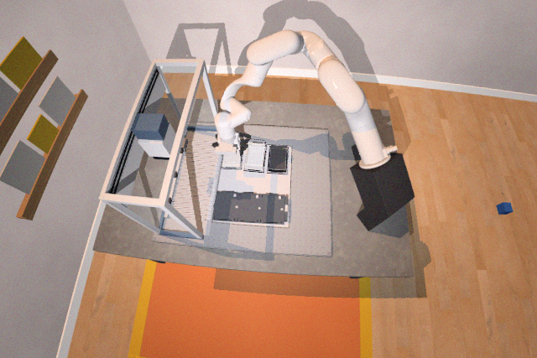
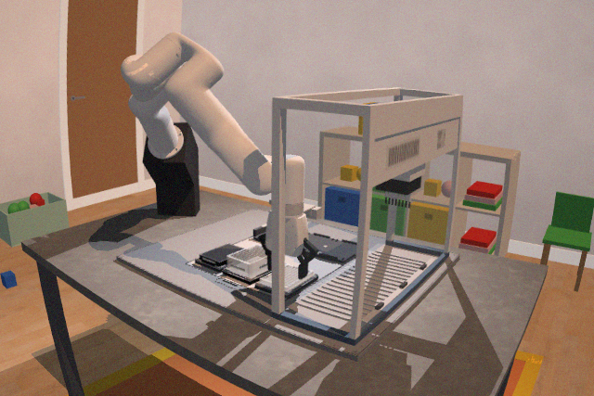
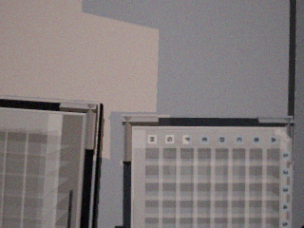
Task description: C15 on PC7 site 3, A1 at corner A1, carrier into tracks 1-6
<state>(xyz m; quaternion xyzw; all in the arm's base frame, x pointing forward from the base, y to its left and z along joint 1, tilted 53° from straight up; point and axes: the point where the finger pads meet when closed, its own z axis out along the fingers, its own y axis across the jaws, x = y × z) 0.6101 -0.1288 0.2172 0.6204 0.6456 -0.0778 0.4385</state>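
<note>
The pale 96-well plate is 20 mm below my hand. Round my hand: dark plate C16: 220 mm behind, 50 mm to the left, 20 mm below; white deep-well block: 110 mm behind, 30 mm to the left, 10 mm below; post: 210 mm above, 170 mm to the right, 60 mm ahead.
</note>
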